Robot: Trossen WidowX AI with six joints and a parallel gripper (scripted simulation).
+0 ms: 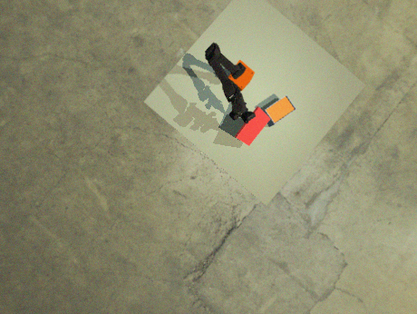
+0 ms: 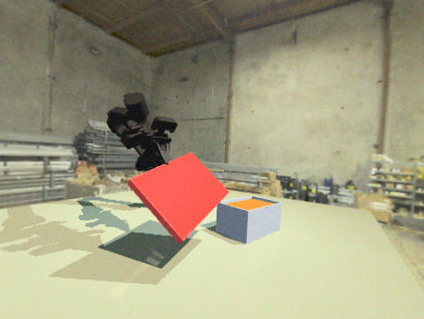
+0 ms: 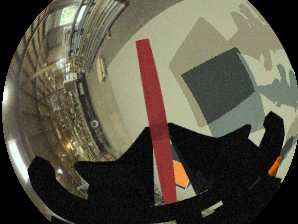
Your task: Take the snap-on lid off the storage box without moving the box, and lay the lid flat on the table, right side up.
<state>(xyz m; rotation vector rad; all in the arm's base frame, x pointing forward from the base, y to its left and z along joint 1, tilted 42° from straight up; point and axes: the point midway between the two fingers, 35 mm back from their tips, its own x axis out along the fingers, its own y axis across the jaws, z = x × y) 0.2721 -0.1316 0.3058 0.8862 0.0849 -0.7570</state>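
The red lid is 6 cm ahead of my gripper tip, 2 cm to the left of it and 5 cm below it. Also, from my gripper tip: storage box (13 cm ahead, 29 cm to the left, 17 cm below).
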